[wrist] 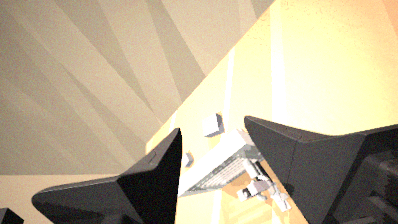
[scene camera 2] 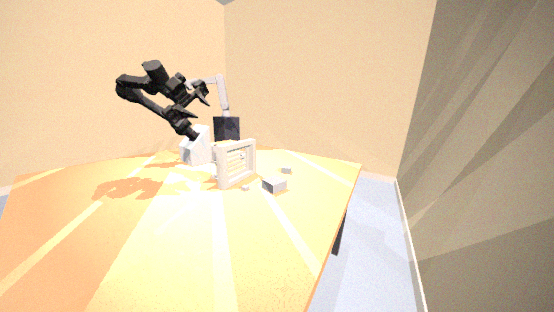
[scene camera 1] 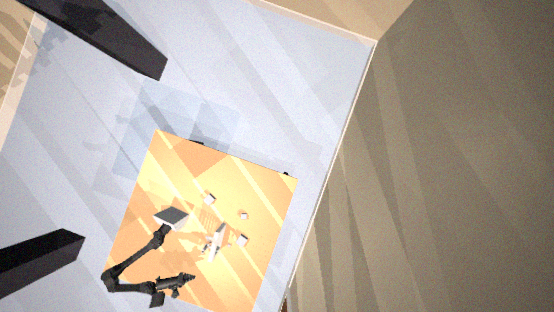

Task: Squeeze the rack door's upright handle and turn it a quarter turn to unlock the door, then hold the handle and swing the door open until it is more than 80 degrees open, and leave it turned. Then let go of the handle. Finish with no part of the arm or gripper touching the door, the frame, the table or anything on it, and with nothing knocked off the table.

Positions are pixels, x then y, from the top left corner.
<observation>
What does my gripper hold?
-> Nothing.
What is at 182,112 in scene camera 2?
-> My gripper.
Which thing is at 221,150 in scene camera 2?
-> A white rack.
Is my gripper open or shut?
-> Open.
</observation>
